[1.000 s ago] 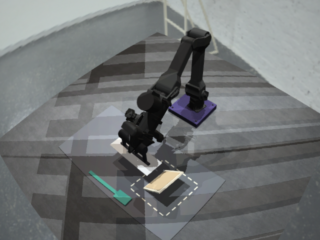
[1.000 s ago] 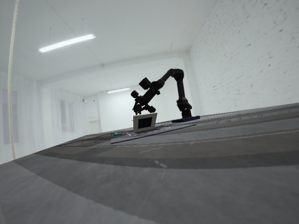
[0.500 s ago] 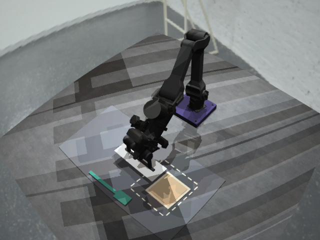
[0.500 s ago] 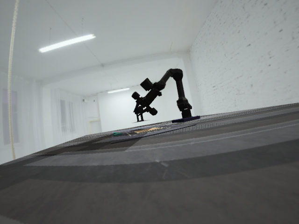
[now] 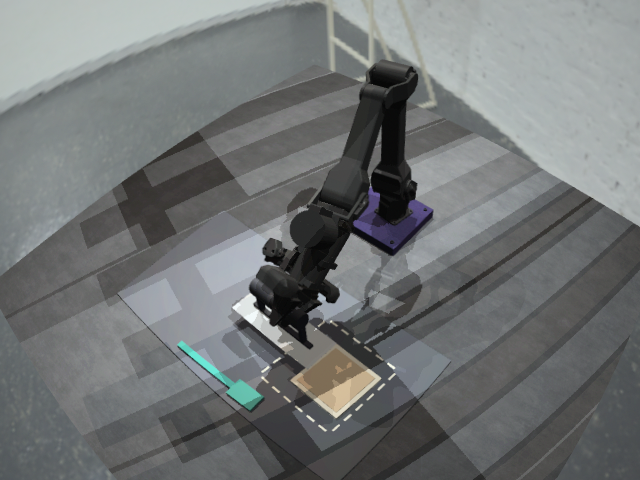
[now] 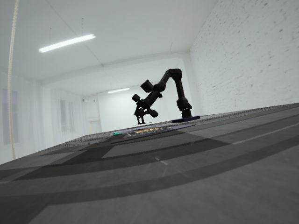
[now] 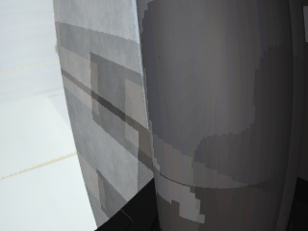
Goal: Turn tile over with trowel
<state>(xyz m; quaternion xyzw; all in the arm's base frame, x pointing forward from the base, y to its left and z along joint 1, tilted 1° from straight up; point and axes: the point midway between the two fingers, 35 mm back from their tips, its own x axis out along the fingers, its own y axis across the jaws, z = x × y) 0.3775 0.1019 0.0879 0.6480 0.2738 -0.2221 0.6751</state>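
The grey mat is 10 cm below my gripper tip, 5 cm to the right of it and 1 cm behind it. Also, from my gripper tip: tile 12 cm to the left, 8 cm below, 3 cm behind; black-handled trowel 3 cm behind, 1 cm below; teal trowel 13 cm ahead, 8 cm below, 1 cm to the right.
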